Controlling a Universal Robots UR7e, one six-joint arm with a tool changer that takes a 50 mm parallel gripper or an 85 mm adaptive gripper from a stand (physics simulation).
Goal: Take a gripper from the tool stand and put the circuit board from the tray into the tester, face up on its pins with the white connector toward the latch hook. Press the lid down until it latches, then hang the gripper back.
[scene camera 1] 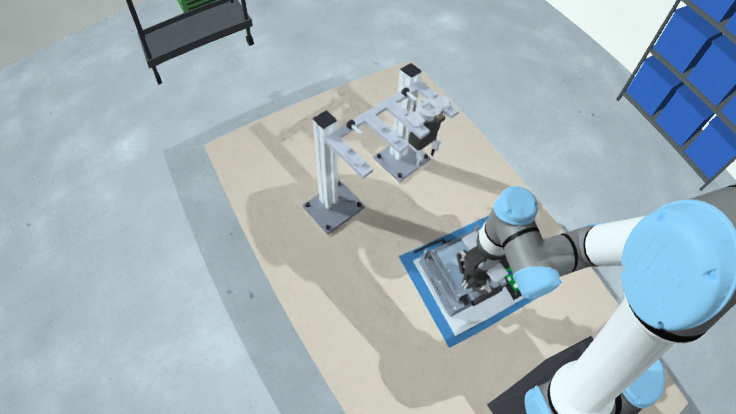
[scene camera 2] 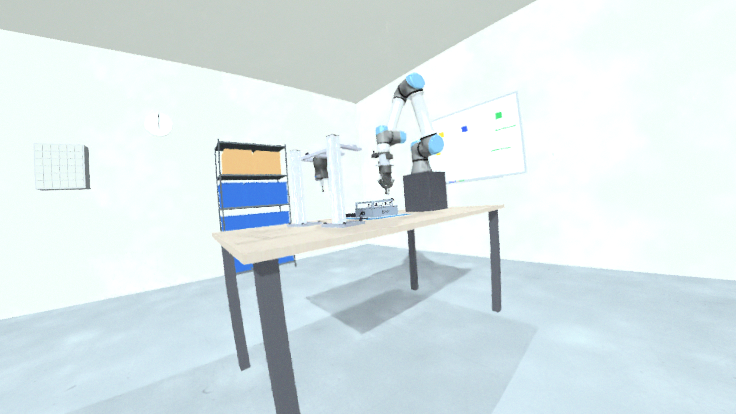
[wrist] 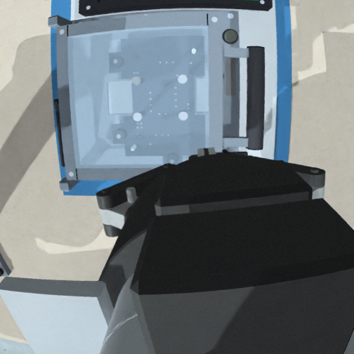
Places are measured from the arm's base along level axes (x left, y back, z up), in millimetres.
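Pixels of known places: hand at its tool point: (scene camera 2: 384, 162); arm's base at its link origin: (scene camera 2: 421, 173).
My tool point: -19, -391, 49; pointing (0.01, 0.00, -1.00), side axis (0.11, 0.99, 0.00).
Observation:
Ahead of a thing's pixels: the offset from my tool point to its top centre, as dx, dy, dz. "*": to the spot under its first point. Level surfaces: height alone.
My gripper (scene camera 1: 473, 285) (scene camera 2: 387, 191) (wrist: 206, 151) points down, its fingertips together with nothing between them. It is above the tester @(* +27, -55, -286) (scene camera 1: 437, 288) (scene camera 2: 383, 212), over the lid's lower edge in the wrist view. The clear lid (wrist: 95, 145) lies over the nest, with its black handle (wrist: 255, 97) at the right. White studs and a blue-grey plate show through it; I cannot tell whether a board is underneath or whether the lid is latched. A green circuit board @(-202, +71, -276) (scene camera 1: 512, 280) shows beside the tester in scene camera 1. Part of the black tray (wrist: 175, 7) shows at the top of the wrist view.
The tool stand (scene camera 1: 325, 164) (scene camera 2: 334, 180) has two posts and forked holders; another gripper (scene camera 1: 424, 134) (scene camera 2: 320, 167) hangs in one. The tester is on a blue-edged mat @(dz -312) (scene camera 1: 450, 340) (wrist: 284, 100). The dark robot pedestal (scene camera 2: 425, 191) stands behind it in scene camera 2.

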